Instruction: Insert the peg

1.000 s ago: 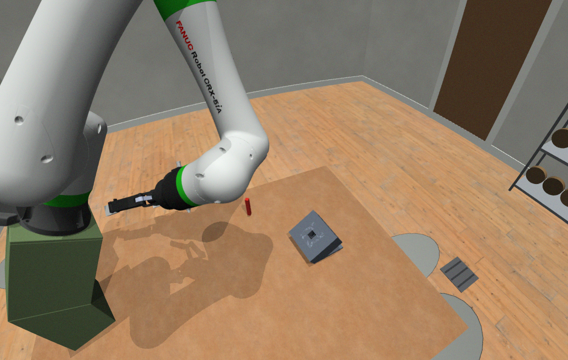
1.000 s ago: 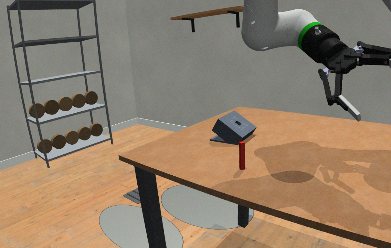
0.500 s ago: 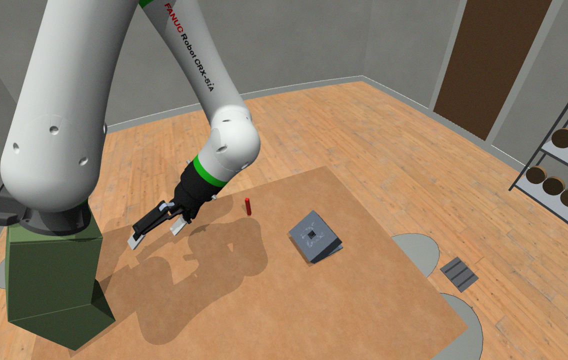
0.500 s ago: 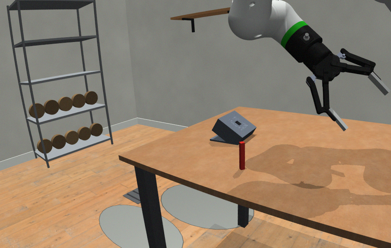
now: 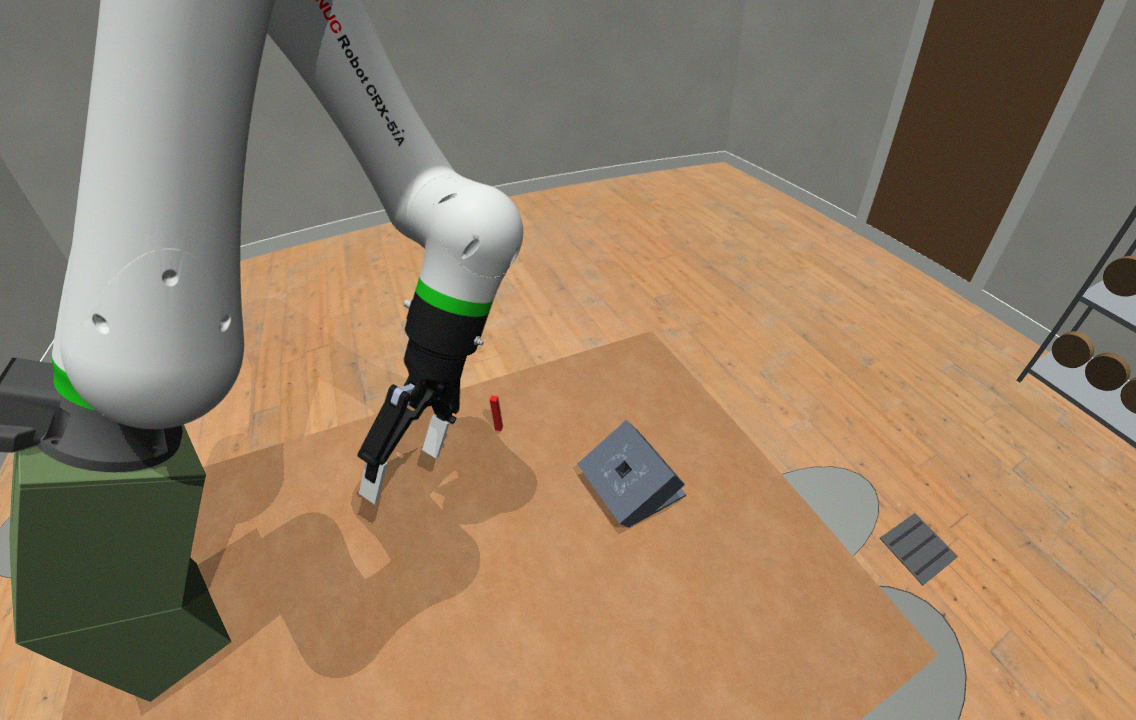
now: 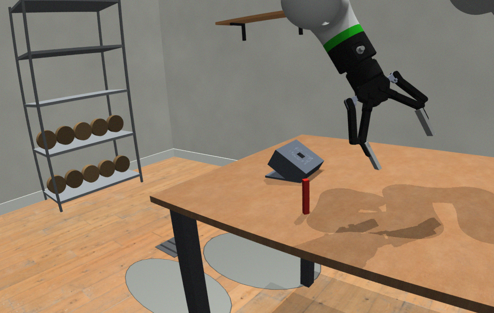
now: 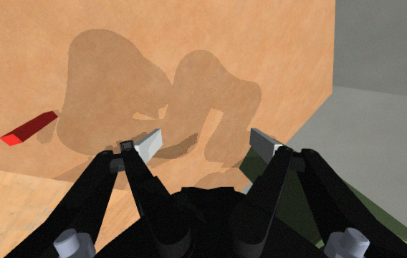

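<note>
Now: hand 190 mm short of the red peg, 110 mm to the right of it and 100 mm above it.
</note>
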